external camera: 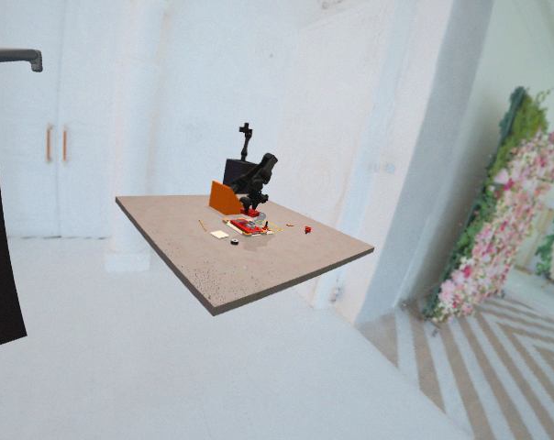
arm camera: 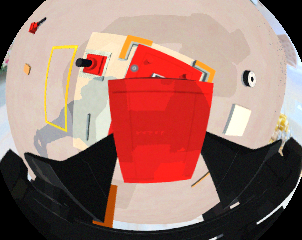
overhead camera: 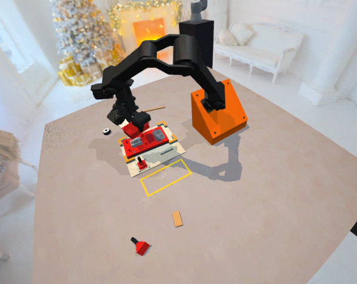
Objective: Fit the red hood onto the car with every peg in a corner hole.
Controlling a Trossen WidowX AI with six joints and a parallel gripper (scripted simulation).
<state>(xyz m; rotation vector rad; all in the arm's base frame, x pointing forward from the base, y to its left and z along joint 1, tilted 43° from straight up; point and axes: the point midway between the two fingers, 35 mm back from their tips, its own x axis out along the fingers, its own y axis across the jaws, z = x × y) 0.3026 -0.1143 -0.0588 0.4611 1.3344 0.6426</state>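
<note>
My gripper tip is 20 mm short of the grey engine block and 80 mm above it. Round my gripper tip: white card 220 mm to the right, 100 mm below; then black-and-white ring 110 mm ahead, 210 mm to the right, 100 mm below; then hood 10 mm above.
</note>
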